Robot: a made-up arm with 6 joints.
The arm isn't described. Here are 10 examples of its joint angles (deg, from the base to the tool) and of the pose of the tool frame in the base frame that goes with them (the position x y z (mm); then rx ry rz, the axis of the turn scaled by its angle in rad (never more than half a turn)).
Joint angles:
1: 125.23 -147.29 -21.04 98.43 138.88 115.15
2: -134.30 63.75 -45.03 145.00 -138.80 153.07
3: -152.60 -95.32 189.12 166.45 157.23 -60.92
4: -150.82 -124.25 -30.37 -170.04 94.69 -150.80
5: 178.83 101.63 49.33 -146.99 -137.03 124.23
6: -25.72 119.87 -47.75 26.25 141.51 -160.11
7: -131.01 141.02 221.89 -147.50 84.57 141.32
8: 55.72 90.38 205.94 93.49 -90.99 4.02
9: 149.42 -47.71 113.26 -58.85 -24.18 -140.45
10: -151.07 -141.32 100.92 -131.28 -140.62 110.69
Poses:
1: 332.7 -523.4 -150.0 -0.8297 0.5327 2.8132
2: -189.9 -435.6 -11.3 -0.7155 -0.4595 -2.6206
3: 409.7 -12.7 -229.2 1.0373 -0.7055 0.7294
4: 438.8 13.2 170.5 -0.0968 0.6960 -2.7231
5: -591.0 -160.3 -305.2 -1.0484 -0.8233 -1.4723
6: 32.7 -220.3 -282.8 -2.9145 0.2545 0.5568
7: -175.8 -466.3 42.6 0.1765 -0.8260 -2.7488
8: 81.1 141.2 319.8 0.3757 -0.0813 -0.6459
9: 579.6 -219.0 718.8 0.2174 -0.6996 -0.7751
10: 584.3 168.0 -477.6 0.5141 -1.6706 -1.1518
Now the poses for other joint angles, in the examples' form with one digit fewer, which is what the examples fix.
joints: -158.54 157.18 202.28 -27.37 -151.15 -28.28
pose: -518 -8 -168 2.353 0.122 -1.608
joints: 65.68 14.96 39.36 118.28 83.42 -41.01
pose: 54 356 889 -1.051 -1.493 2.138
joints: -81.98 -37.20 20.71 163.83 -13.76 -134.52
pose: 172 197 812 -1.237 -0.717 -1.587
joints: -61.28 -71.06 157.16 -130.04 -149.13 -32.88
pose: -266 761 139 -1.998 0.335 -0.827
